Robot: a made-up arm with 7 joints. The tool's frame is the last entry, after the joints. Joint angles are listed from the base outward. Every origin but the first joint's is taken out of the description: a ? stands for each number. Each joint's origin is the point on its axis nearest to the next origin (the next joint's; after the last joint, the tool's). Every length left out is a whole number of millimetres.
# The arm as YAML. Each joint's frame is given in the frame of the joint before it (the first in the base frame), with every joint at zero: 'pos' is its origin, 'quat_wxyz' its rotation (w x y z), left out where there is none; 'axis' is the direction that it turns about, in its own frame. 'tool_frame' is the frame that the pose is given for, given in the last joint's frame.
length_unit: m
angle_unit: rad
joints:
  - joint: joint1
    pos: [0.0, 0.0, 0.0]
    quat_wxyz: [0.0, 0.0, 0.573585, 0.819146]
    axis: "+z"
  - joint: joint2
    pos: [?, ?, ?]
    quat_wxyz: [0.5, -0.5, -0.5, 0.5]
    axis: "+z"
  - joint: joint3
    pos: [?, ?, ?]
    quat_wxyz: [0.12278, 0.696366, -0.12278, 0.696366]
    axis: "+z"
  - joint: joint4
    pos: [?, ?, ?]
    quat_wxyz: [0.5, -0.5, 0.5, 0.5]
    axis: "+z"
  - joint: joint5
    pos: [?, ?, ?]
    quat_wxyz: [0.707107, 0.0, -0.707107, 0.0]
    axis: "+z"
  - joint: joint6
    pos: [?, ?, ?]
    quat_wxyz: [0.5, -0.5, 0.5, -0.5]
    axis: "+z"
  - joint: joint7
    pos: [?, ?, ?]
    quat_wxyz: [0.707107, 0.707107, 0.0, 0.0]
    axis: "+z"
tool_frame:
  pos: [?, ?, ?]
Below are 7 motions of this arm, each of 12 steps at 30 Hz.
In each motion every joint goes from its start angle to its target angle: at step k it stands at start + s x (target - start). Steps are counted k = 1, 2, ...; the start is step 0. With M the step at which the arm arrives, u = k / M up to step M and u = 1 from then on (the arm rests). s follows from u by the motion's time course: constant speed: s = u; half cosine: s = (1 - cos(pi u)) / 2; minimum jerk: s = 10 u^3 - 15 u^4 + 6 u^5.
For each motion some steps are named. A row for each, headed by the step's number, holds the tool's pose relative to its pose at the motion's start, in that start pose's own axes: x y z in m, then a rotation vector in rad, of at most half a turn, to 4 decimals.
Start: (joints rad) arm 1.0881 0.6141 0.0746 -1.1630 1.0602 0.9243 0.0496
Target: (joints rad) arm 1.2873 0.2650 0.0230 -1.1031 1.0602 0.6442 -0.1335
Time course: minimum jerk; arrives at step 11
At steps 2, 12:
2: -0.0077 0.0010 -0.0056 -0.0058 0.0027 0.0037
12: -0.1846 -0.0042 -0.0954 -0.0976 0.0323 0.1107

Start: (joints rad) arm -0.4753 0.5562 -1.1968 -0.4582 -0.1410 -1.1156 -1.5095
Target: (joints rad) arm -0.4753 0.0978 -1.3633 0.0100 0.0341 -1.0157 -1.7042
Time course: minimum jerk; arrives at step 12
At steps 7, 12:
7: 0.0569 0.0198 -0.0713 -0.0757 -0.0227 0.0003
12: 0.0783 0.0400 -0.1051 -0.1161 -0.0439 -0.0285

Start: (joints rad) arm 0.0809 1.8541 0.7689 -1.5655 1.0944 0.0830 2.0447
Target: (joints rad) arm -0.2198 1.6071 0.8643 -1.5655 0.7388 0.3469 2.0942
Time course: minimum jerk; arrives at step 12
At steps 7, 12:
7: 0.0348 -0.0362 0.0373 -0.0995 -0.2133 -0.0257
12: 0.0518 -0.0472 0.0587 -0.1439 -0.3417 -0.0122

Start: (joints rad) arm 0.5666 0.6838 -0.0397 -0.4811 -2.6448 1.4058 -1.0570
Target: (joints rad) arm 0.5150 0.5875 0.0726 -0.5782 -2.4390 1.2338 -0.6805
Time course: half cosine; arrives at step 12
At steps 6, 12:
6: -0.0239 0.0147 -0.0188 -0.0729 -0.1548 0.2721
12: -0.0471 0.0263 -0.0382 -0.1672 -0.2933 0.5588

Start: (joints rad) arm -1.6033 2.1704 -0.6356 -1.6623 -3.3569 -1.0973 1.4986
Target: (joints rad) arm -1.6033 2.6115 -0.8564 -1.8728 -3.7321 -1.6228 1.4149
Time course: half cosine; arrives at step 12
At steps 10, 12:
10: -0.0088 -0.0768 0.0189 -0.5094 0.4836 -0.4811
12: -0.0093 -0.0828 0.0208 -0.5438 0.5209 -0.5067

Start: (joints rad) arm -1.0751 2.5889 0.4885 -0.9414 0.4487 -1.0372 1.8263
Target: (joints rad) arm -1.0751 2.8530 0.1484 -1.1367 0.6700 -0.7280 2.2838
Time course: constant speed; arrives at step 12
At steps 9, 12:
9: -0.0367 -0.0166 -0.0713 0.1919 0.1657 0.4317
12: -0.0511 -0.0220 -0.0862 0.2912 0.2039 0.5637

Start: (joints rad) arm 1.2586 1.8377 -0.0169 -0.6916 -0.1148 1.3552 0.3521
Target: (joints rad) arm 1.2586 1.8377 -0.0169 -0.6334 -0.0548 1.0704 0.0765
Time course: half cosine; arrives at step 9
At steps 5, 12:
5: -0.0038 0.0001 -0.0098 -0.0691 -0.1191 -0.1543
12: -0.0067 0.0003 -0.0166 -0.1052 -0.2098 -0.2579

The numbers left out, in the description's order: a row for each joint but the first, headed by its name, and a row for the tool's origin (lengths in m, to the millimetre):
joint2: 0.0 0.0 0.0
joint3: -0.25 0.091 0.0
joint4: 0.03 0.0 0.0
joint5: 0.305 0.037 0.0
joint6: 0.0 0.0 0.0
joint7: 0.0 0.0 0.0
tool: 0.0 0.0 0.0

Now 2 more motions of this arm.
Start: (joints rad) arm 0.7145 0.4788 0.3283 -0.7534 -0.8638 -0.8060 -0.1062
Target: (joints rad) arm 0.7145 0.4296 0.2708 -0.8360 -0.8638 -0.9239 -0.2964
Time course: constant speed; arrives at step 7
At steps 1, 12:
1: 0.0040 -0.0011 -0.0039 0.0030 -0.0309 -0.0284
12: 0.0294 -0.0073 -0.0270 0.0410 -0.2148 -0.1966

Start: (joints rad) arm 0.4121 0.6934 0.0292 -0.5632 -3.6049 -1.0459 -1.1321
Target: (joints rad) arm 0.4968 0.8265 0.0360 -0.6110 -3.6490 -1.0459 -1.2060
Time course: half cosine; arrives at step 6
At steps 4, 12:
4: 0.0469 0.0086 -0.0287 -0.0002 -0.1301 -0.0587
12: 0.0629 0.0114 -0.0368 0.0003 -0.1740 -0.0802

